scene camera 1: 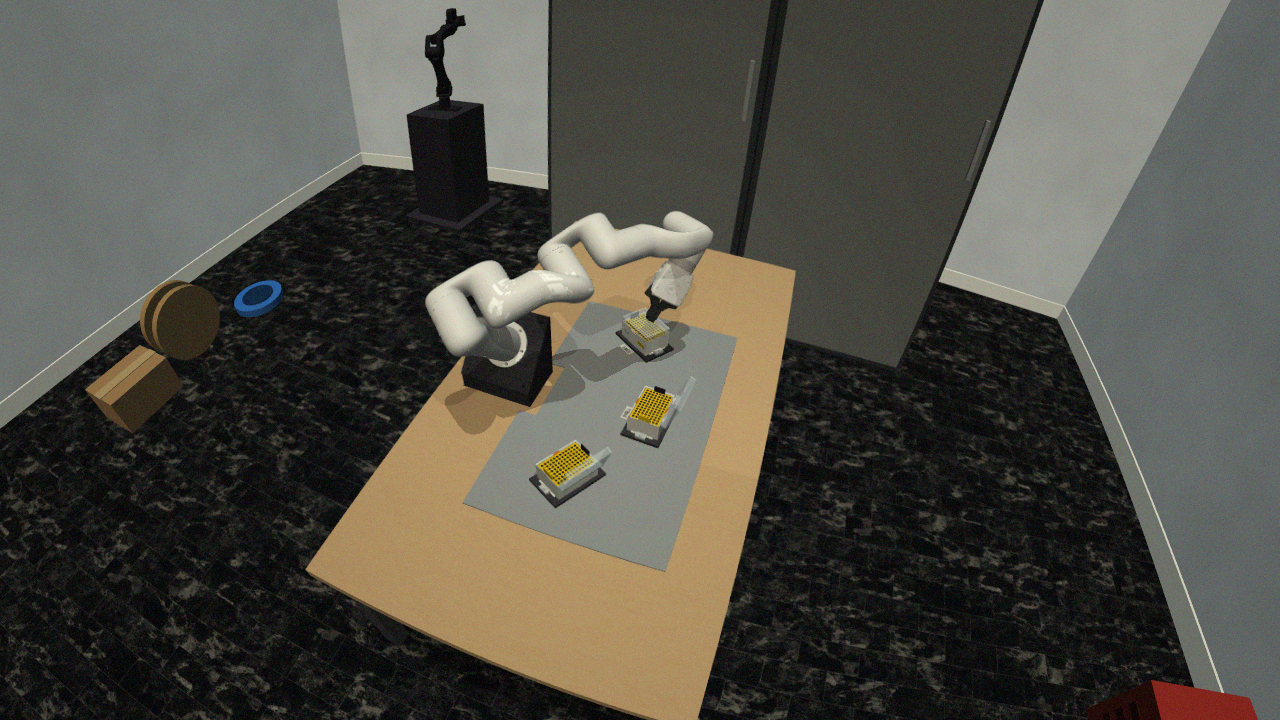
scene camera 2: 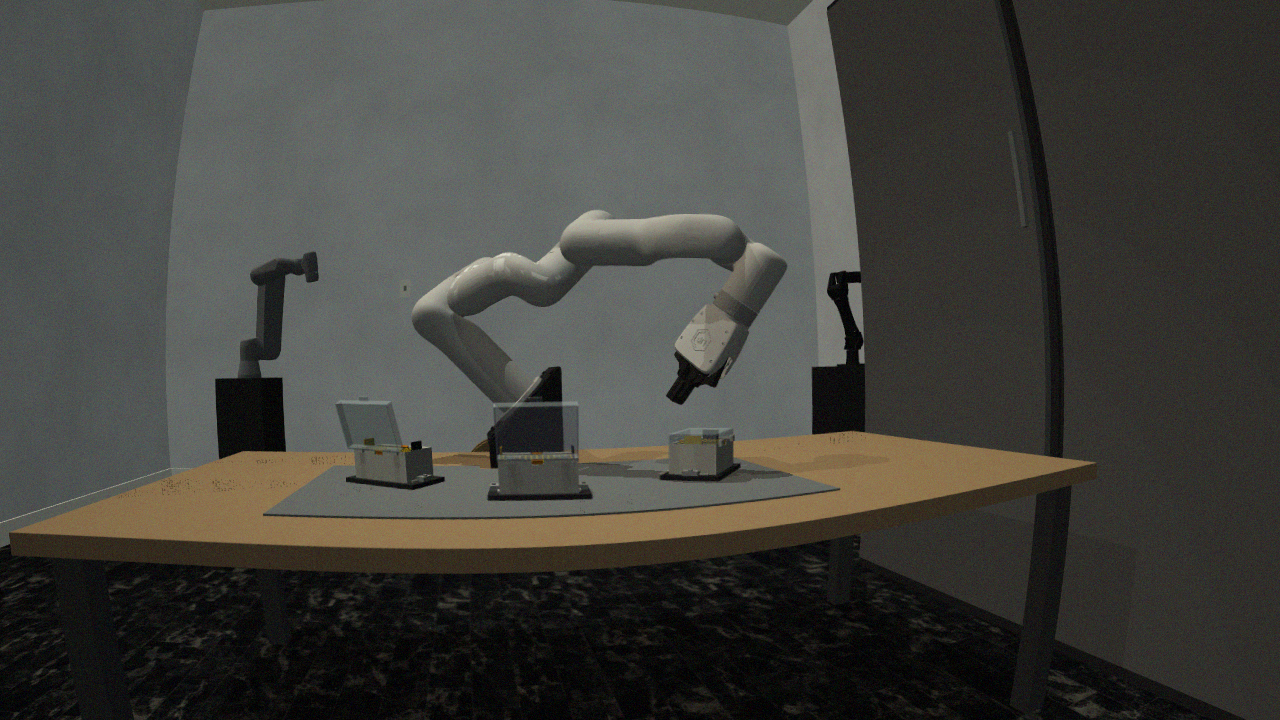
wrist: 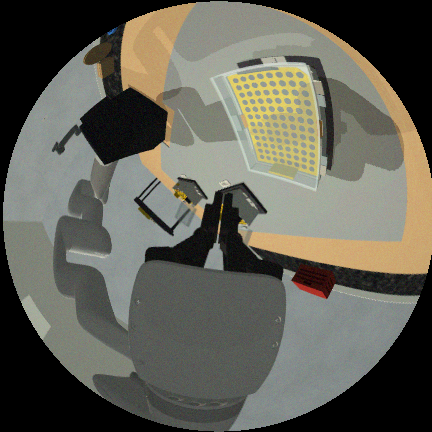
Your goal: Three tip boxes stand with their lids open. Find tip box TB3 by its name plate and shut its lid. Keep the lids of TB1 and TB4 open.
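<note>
Scene camera 2 gives me my gripper (scene camera 2: 673, 400) along with a lid (scene camera 2: 524, 431). In scene camera 1 there's a lid (scene camera 1: 637, 321), and my gripper (scene camera 1: 649, 320) is there too. And you'd see my gripper (wrist: 222, 201) from the wrist as well.
</note>
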